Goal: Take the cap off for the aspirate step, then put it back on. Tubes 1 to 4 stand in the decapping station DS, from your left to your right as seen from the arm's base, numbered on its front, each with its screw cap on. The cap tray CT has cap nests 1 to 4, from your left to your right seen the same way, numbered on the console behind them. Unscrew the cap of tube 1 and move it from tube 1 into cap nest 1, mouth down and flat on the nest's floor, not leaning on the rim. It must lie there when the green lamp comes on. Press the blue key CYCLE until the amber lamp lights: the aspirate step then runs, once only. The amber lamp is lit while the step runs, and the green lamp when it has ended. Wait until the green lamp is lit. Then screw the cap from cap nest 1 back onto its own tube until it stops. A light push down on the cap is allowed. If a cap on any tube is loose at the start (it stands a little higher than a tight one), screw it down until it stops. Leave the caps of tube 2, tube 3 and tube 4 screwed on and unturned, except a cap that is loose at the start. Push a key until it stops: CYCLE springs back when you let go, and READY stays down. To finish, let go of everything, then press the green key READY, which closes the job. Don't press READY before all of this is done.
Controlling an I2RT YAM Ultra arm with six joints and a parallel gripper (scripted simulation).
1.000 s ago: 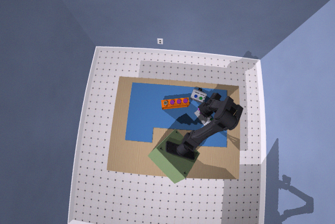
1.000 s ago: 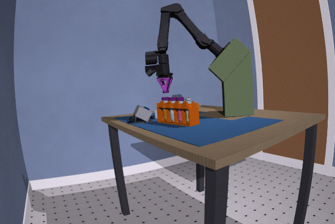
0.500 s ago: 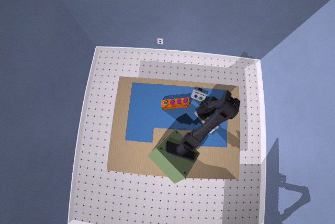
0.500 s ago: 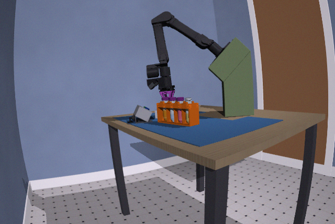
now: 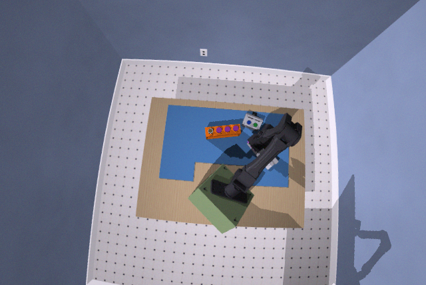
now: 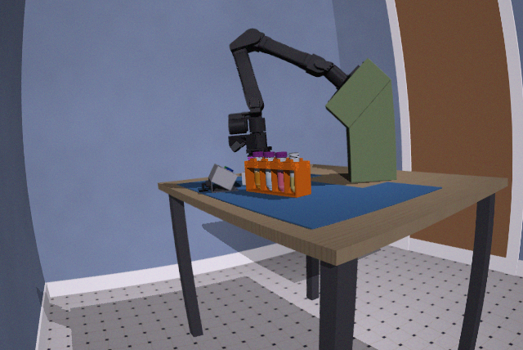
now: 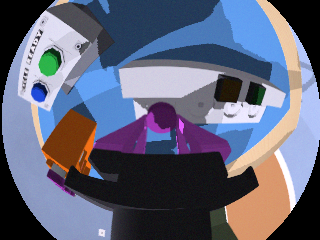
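The blue key CYCLE lies 140 mm ahead of my hand, 30 mm to the left of it and 30 mm above it. The rest, counted from my hand: green key READY 130 mm ahead, 30 mm above, 10 mm to the right; grey key box 150 mm ahead, 20 mm above, 10 mm to the left.
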